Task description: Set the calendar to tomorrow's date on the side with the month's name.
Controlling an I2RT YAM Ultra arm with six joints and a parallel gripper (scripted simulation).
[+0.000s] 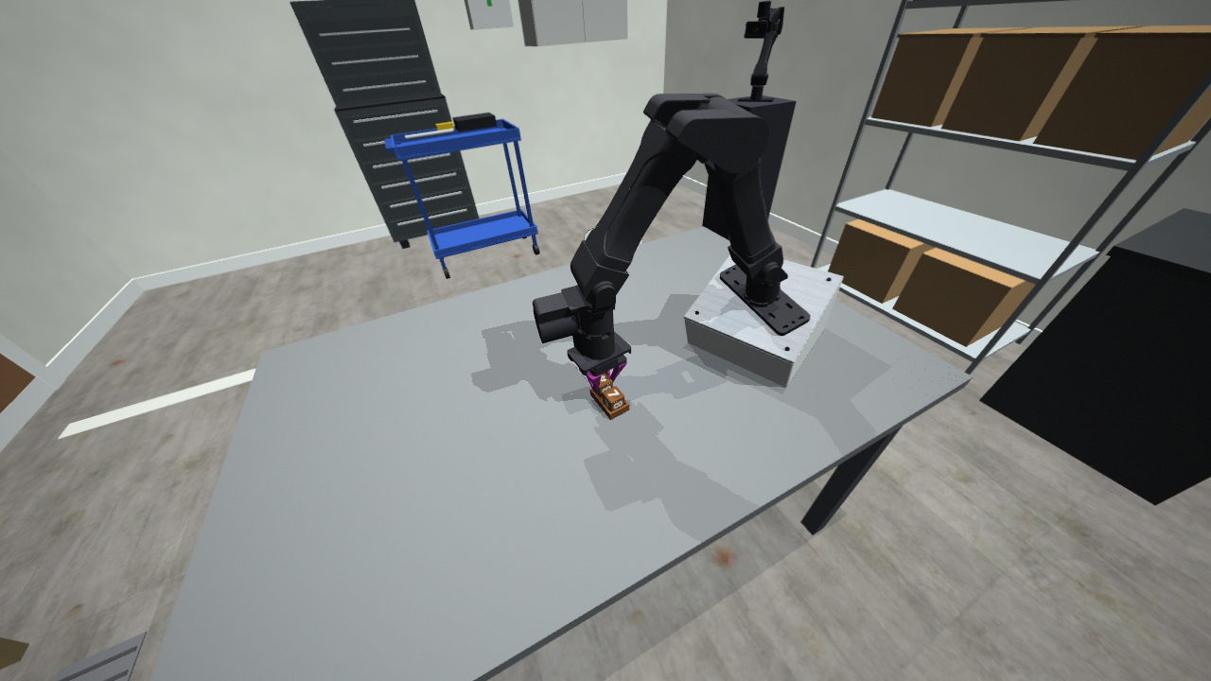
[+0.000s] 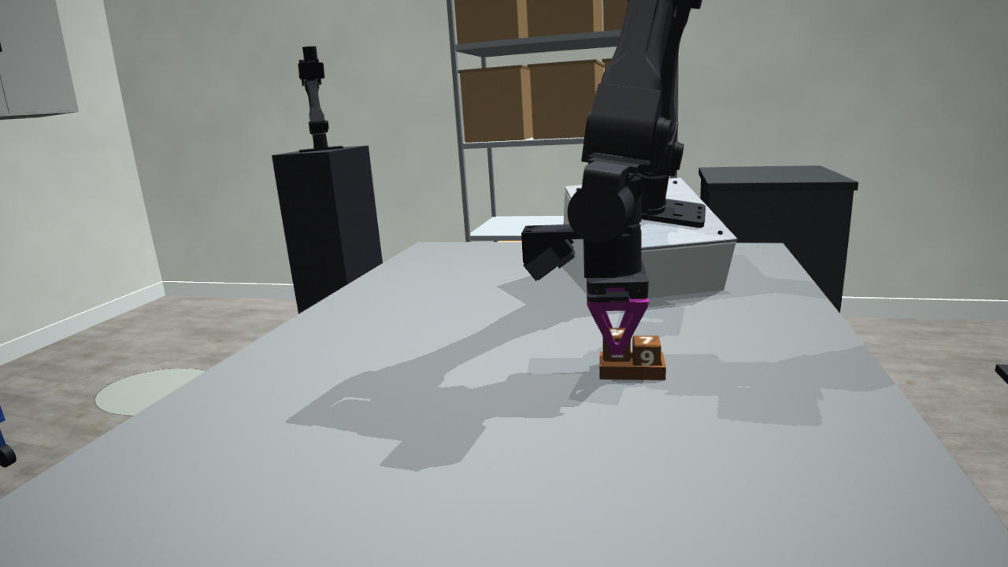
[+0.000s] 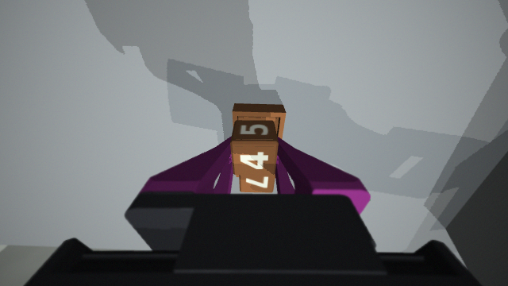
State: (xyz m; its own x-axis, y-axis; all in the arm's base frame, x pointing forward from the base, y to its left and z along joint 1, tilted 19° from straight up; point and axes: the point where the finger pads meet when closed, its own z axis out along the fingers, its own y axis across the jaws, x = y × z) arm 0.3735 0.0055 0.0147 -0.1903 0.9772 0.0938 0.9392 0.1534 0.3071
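Now: hand 3 cm above the brown wooden tray, 2 cm to the right of it and 1 cm past it.
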